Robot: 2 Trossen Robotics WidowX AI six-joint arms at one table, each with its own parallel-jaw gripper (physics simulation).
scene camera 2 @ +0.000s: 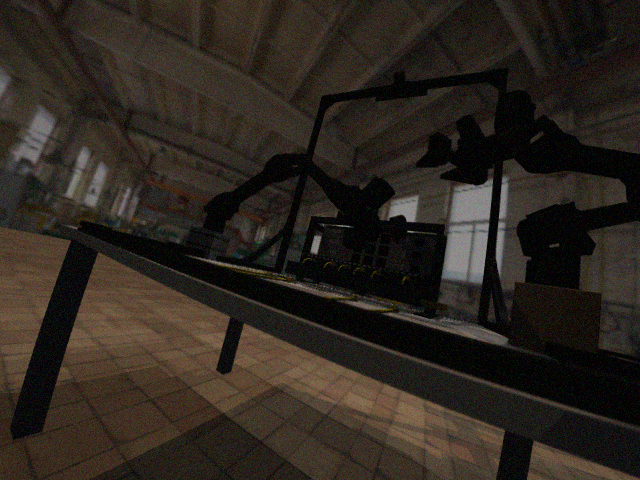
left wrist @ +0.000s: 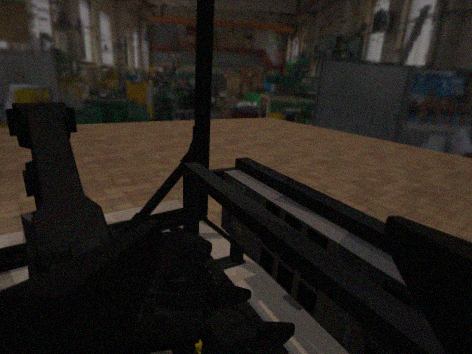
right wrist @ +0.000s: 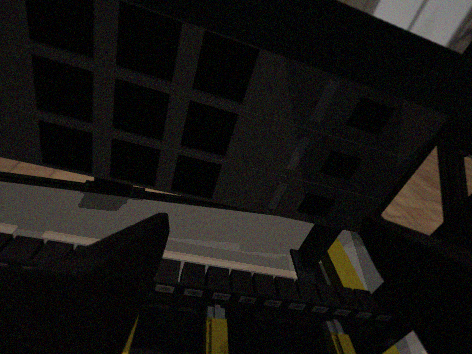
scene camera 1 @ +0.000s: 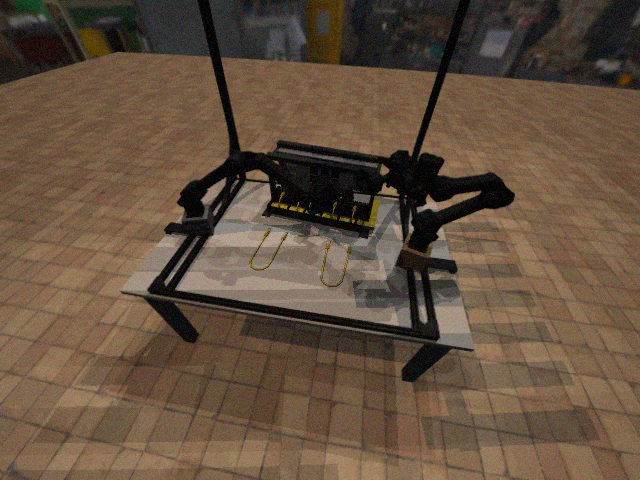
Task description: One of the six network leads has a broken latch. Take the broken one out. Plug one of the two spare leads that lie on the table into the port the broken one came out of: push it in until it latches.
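Pixels of known places: left gripper, fingertip midpoint: (scene camera 2: 428,171) (left wrist: 272,228) (scene camera 1: 369,163); right gripper, fingertip midpoint: (scene camera 2: 383,245) (left wrist: 269,309) (right wrist: 264,223); left arm's base at its link origin: (scene camera 2: 552,290) (scene camera 1: 418,244); right arm's base at its link origin: (scene camera 2: 211,231) (scene camera 1: 195,212).
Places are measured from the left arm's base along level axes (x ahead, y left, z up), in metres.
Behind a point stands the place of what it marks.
Observation:
A black patch-panel rack (scene camera 1: 328,150) @(x 0.488, y -0.207, z 0.160 m) (scene camera 2: 433,230) @(x 0.257, y -0.130, z 0.140 m) (left wrist: 270,211) @(x 0.534, y -0.154, z 0.122 m) (right wrist: 266,140) @(x 0.388, y -0.184, z 0.078 m) stands at the back middle of the table (scene camera 1: 223,281) @(x 0.596, y 0.430, z -0.102 m). Several yellow leads (scene camera 1: 353,212) @(x 0.291, y -0.072, z -0.015 m) are plugged into its bottom row; the right wrist view shows two of their plugs (right wrist: 217,330) @(x 0.384, y -0.081, z -0.007 m) (right wrist: 340,338) @(x 0.300, y -0.101, z -0.007 m) under the port row. Two spare yellow leads (scene camera 1: 261,269) @(x 0.504, y 0.321, z -0.098 m) (scene camera 1: 332,286) @(x 0.229, y 0.260, z -0.098 m) lie in U shapes in front of the rack. My right gripper (scene camera 1: 325,190) @(x 0.385, y -0.090, z 0.074 m) (scene camera 2: 366,230) (right wrist: 264,223) @(x 0.385, y -0.090, z 0.074 m) is open and empty, close to the rack's front, low over the ports. My left gripper (scene camera 1: 377,181) (scene camera 2: 442,154) is open and empty, at the rack's right end, level with its top.
A black frame (scene camera 1: 294,314) @(x 0.290, y 0.426, z -0.082 m) runs around the table, with two tall posts (scene camera 1: 218,76) @(x 0.950, y -0.111, z 0.402 m) (scene camera 1: 439,76) @(x 0.145, y -0.378, z 0.455 m) behind the rack. A brown block (scene camera 1: 413,258) @(x -0.001, y 0.050, z -0.027 m) sits at the left arm's base. The right arm's body (left wrist: 164,298) @(x 0.364, y 0.028, z 0.135 m) fills the lower left of the left wrist view.

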